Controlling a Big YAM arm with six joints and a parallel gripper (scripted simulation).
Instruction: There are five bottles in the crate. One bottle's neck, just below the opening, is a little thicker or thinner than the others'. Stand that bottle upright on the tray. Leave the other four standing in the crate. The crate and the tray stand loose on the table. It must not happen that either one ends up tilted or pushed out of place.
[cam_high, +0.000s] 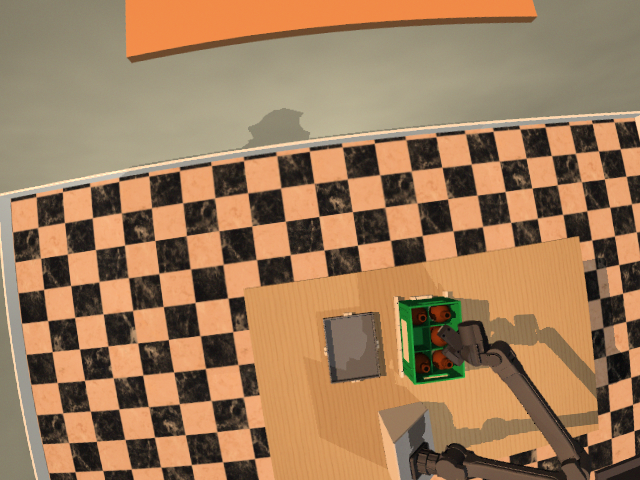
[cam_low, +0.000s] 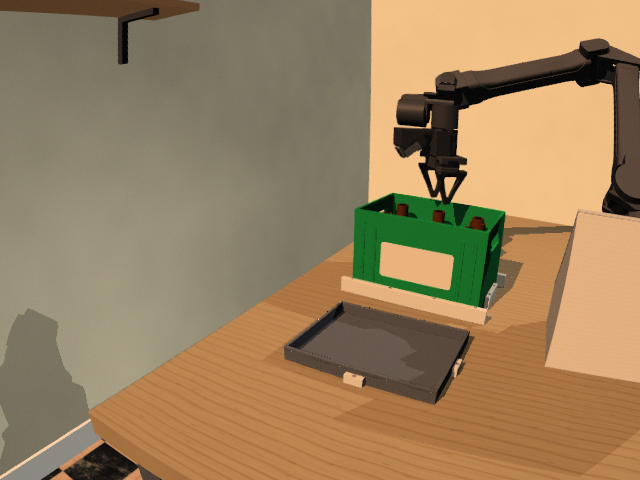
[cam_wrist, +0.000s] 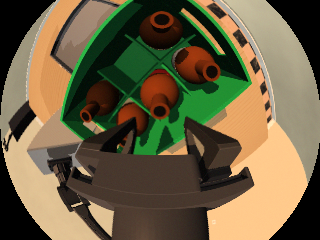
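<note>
The green crate is 40 mm to the left of my hand and 110 mm below it. Round my hand: dark grey tray 10 mm ahead, 320 mm to the left, 180 mm below.
</note>
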